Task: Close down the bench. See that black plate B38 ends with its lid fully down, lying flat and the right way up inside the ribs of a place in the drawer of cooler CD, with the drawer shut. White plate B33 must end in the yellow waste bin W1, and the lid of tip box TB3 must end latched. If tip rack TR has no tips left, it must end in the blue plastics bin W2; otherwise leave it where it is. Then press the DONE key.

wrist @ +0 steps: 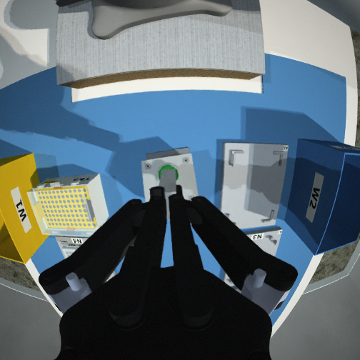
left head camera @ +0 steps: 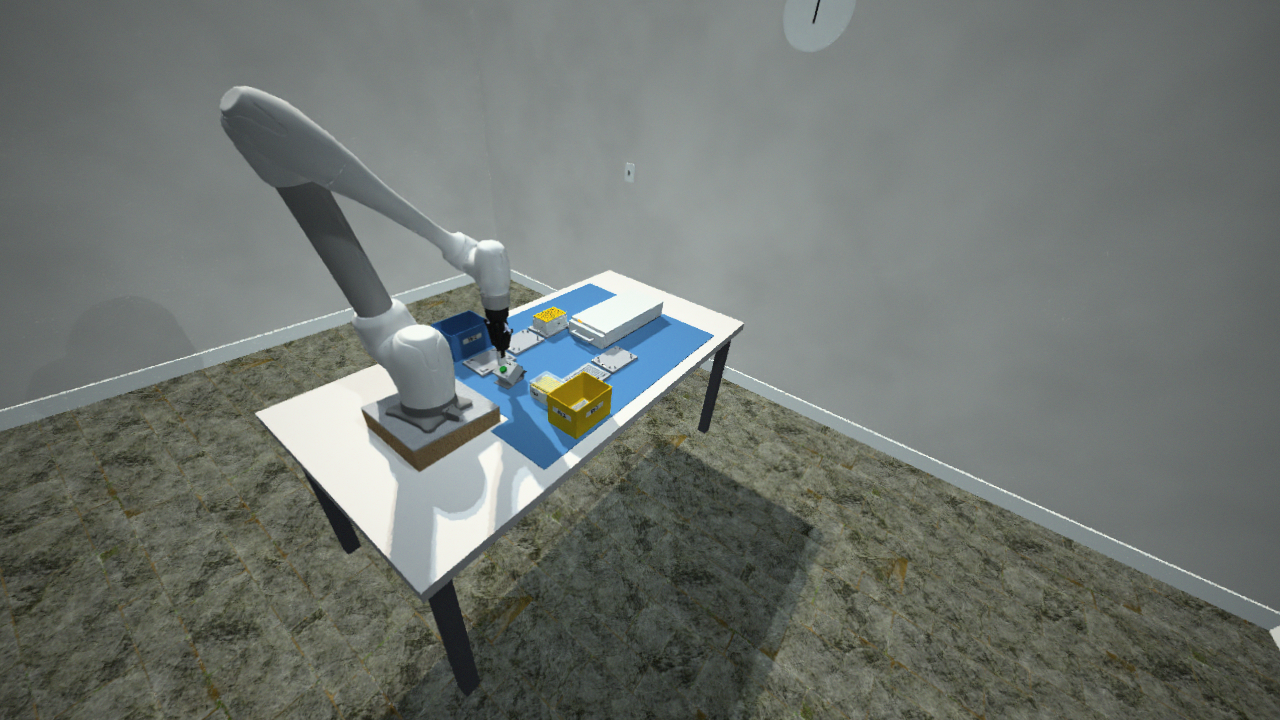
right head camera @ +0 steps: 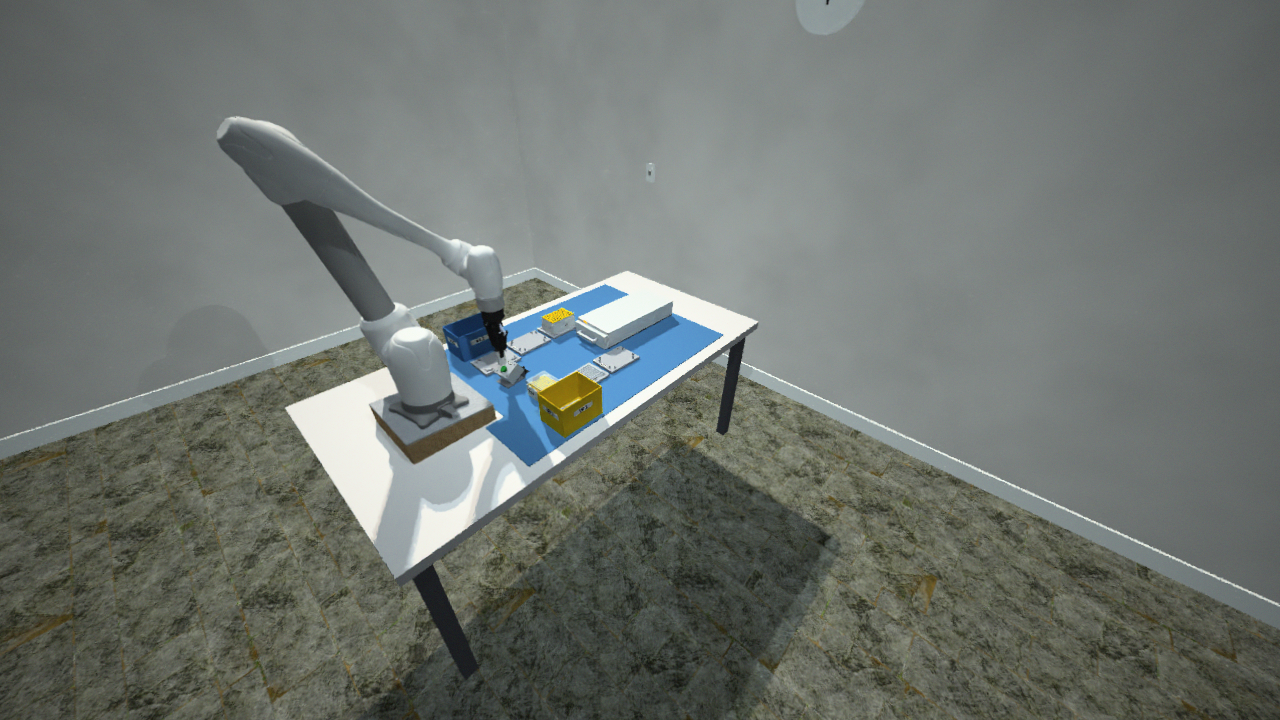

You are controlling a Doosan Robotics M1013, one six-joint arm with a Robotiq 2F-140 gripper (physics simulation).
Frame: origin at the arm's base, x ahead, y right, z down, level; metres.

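Seen in the pictures: gripper, fingertip midpoint: (left head camera: 502, 363) (right head camera: 502, 363); arm's base, origin of the base link: (left head camera: 430, 409) (right head camera: 430, 406).
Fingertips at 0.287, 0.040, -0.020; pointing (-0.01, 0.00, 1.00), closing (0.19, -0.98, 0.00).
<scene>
Offsets run from my fingertips to a thing's top centre, as dx, dy, dz. "*": to the spot under its first point.
My gripper (left head camera: 502, 354) (right head camera: 501, 359) (wrist: 168, 179) is shut and empty, its tips at the green DONE key @(+0.002, +0.002, +0.015) (left head camera: 503, 368) (right head camera: 503, 368) (wrist: 162, 173); contact is hard to tell. Cooler CD @(* +0.586, +0.177, +0.006) (left head camera: 619, 315) (right head camera: 628, 318) is a white box with its drawer apparently shut. Yellow bin W1 @(-0.014, +0.340, -0.030) (left head camera: 577, 420) (right head camera: 568, 420) (wrist: 7, 180) has something pale inside in the left head view. Tip box TB3 @(* +0.001, +0.192, +0.020) (left head camera: 546, 385) (wrist: 65, 207) has its clear lid down; its latch is unclear. Tip rack TR @(+0.435, -0.098, +0.017) (left head camera: 549, 319) (right head camera: 557, 320) shows yellow tips. Blue bin W2 @(+0.103, -0.288, -0.030) (left head camera: 456, 344) (right head camera: 465, 344) (wrist: 327, 172) stands upright. B38 does not show.
A pale plate holder (wrist: 254, 180) lies between the DONE box and W2. Holder N3 (wrist: 257, 237) lies beyond it, partly behind my fingers. Holder N4 (wrist: 75, 241) is beside TB3. Another holder @(+0.362, +0.278, +0.068) (left head camera: 614, 359) (right head camera: 616, 359) lies before the cooler. The robot's base block (wrist: 160, 55) is behind the DONE box.
</scene>
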